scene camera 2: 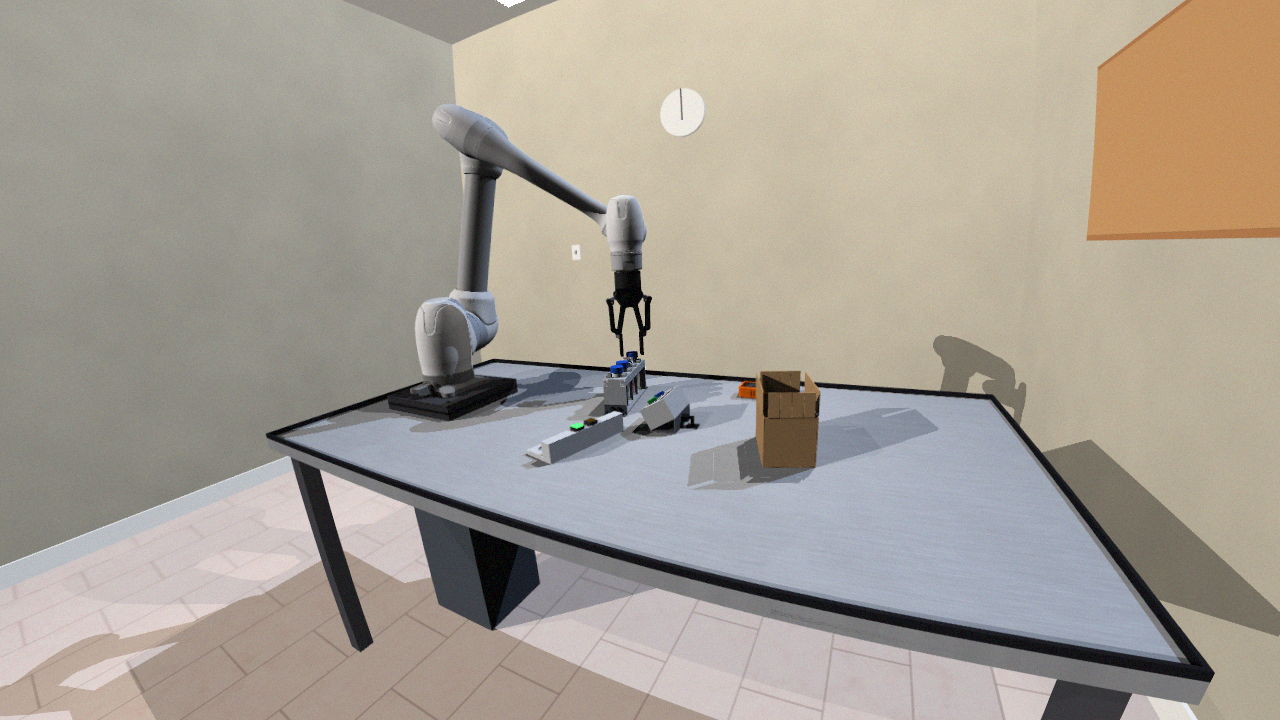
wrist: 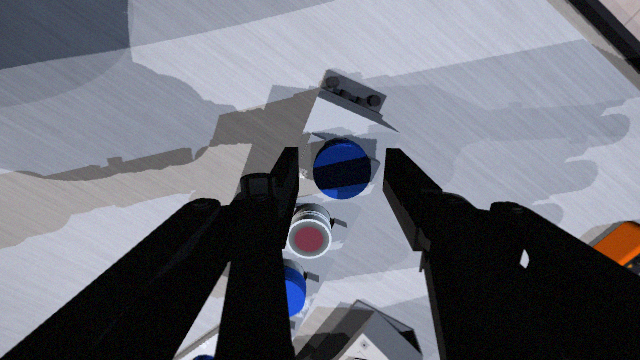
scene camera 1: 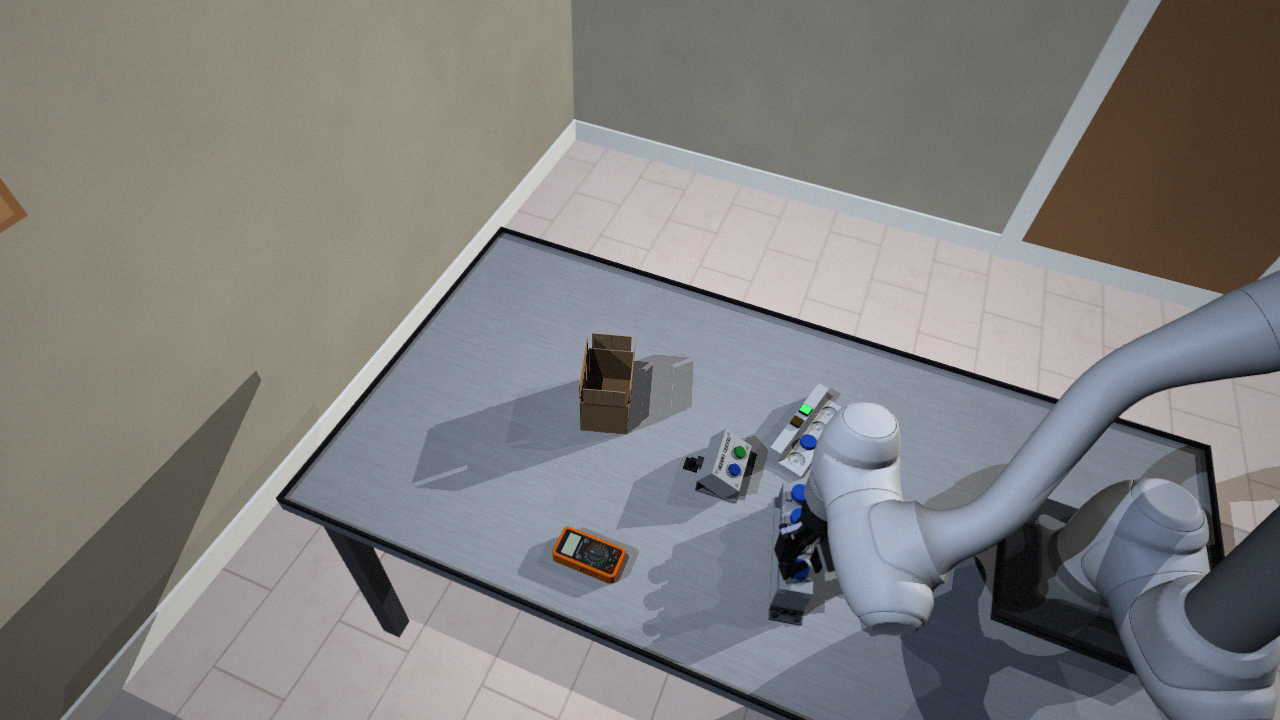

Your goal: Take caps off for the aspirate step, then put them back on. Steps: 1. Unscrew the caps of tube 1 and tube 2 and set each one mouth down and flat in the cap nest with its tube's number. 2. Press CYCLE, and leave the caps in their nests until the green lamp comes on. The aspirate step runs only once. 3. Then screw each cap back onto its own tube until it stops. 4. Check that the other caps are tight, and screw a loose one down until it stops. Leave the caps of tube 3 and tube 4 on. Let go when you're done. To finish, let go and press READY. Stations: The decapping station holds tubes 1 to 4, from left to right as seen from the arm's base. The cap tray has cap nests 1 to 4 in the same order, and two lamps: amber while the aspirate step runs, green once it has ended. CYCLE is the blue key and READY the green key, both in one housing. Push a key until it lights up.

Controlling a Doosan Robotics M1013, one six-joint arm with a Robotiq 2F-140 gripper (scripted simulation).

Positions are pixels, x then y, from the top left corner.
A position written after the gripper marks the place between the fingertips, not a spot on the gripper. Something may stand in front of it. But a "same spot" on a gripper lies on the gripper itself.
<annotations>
gripper: scene camera 2; wrist; scene camera 1 798, 569
cardboard box: scene camera 2; scene camera 1; not seen in the wrist view (out of frame)
same spot on cardboard box: [scene camera 2: 783, 441] = [scene camera 1: 616, 364]
same spot on gripper: [wrist: 578, 293] = [scene camera 2: 645, 316]
</annotations>
